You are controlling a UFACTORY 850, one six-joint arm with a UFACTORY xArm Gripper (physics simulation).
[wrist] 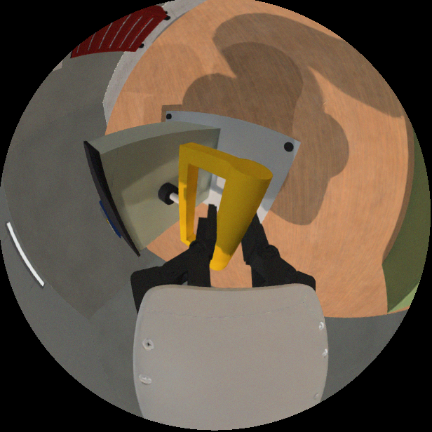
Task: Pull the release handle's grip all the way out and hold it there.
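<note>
The release handle's yellow grip (pixel 245 192) is a thick round bar joined to a thinner rectangular frame. It stands in the middle of the wrist view, in front of a grey-green housing (pixel 135 175). A short white rod (pixel 174 197) with a black collar (pixel 166 193) shows between the housing and the yellow frame. My gripper (pixel 228 218) is shut on the thick bar of the grip, with one black finger on each side, the left one passing through the frame's opening. The far end of the rod is hidden behind the frame.
The housing stands on a grey base plate (pixel 250 132) with dark bolts, on a round-edged wooden table top (pixel 360 200). A red ribbed object (pixel 120 31) lies at the upper left. Grey floor shows at the left, and a green surface (pixel 407 265) at the right.
</note>
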